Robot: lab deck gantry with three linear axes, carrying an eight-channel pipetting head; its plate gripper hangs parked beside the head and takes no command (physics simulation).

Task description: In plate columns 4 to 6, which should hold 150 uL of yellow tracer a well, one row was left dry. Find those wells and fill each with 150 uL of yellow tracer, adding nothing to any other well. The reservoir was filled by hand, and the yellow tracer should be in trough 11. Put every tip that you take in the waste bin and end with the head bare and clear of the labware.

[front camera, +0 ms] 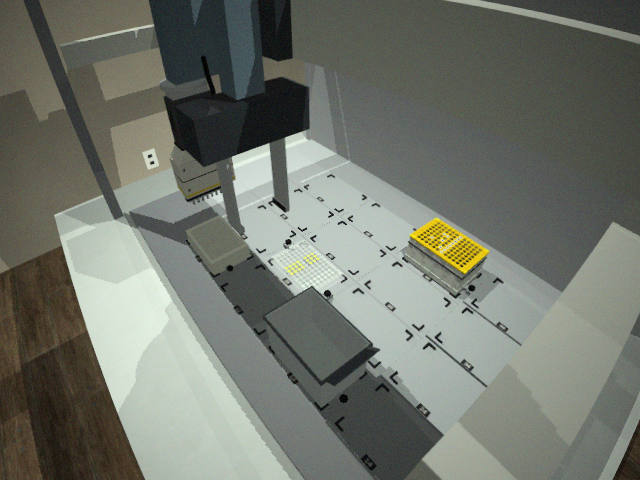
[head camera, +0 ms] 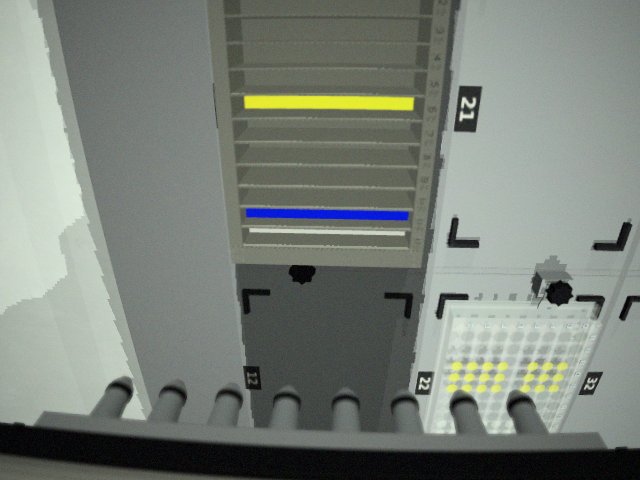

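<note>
The pipetting head (front camera: 201, 178) hangs high at the deck's far left; its eight nozzles (front camera: 206, 197) (head camera: 345, 408) are bare. The reservoir (front camera: 231, 260) (head camera: 330, 257) shows yellow liquid (head camera: 328, 102) in trough 6, blue liquid (head camera: 326, 213) in trough 11 and a pale strip (head camera: 326, 231) in trough 12. Its top end is cut off in the head view. The plate (front camera: 328, 273) (head camera: 442, 351) has yellow in columns 4 to 6, except the fourth row from the right in the head view. The parked gripper (front camera: 260, 219) is open and empty. The yellow tip rack (front camera: 449, 245) stands at the right.
The grey waste bin (front camera: 315, 335) stands nearer the front camera than the plate. Black clamp knobs (front camera: 327, 293) (head camera: 559, 292) stand beside the plate, and another knob (front camera: 230, 268) (head camera: 301, 273) is by the reservoir. The gripper's long paddles hang low between reservoir and far deck.
</note>
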